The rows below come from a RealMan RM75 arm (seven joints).
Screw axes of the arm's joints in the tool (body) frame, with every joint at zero. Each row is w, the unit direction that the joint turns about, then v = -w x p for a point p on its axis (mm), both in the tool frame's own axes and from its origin. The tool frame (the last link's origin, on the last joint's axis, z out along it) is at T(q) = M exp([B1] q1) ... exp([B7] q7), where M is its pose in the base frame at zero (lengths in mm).
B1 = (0, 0, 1, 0, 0, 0)
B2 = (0, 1, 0, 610, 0, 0)
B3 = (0, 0, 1, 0, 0, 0)
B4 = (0, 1, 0, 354, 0, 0)
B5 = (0, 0, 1, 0, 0, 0)
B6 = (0, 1, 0, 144, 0, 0)
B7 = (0, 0, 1, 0, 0, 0)
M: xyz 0 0 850.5 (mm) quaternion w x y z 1 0 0 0
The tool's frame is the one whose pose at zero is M.
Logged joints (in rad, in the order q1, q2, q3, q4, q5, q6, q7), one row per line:
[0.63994 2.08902 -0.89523 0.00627 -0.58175 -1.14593 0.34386]
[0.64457 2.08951 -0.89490 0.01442 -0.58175 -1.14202 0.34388]
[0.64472 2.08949 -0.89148 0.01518 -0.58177 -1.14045 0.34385]
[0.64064 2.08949 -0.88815 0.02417 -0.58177 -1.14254 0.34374]
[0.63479 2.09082 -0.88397 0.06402 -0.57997 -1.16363 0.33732]
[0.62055 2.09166 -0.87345 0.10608 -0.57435 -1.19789 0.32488]
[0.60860 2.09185 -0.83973 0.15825 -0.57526 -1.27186 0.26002]
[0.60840 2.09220 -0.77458 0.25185 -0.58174 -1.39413 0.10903]
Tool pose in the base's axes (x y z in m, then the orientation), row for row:
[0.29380 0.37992 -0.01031 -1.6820 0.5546 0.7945]
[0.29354 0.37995 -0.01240 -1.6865 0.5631 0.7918]
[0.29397 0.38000 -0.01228 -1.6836 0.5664 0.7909]
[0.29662 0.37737 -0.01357 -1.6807 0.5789 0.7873]
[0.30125 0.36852 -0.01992 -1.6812 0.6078 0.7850]
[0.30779 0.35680 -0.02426 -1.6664 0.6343 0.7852]
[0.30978 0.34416 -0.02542 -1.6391 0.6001 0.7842]
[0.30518 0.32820 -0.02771 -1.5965 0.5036 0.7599]
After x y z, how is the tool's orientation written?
As a rotation vector, in radians.
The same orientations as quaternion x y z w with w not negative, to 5 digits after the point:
[-0.71505 0.23577 0.33776 0.56484]
[-0.71631 0.23917 0.33630 0.56267]
[-0.71532 0.24065 0.33603 0.56347]
[-0.71412 0.24597 0.33452 0.56359]
[-0.71330 0.25788 0.33306 0.56015]
[-0.70754 0.26932 0.33339 0.56188]
[-0.70011 0.25632 0.33496 0.57615]
[-0.69049 0.21781 0.32866 0.60644]

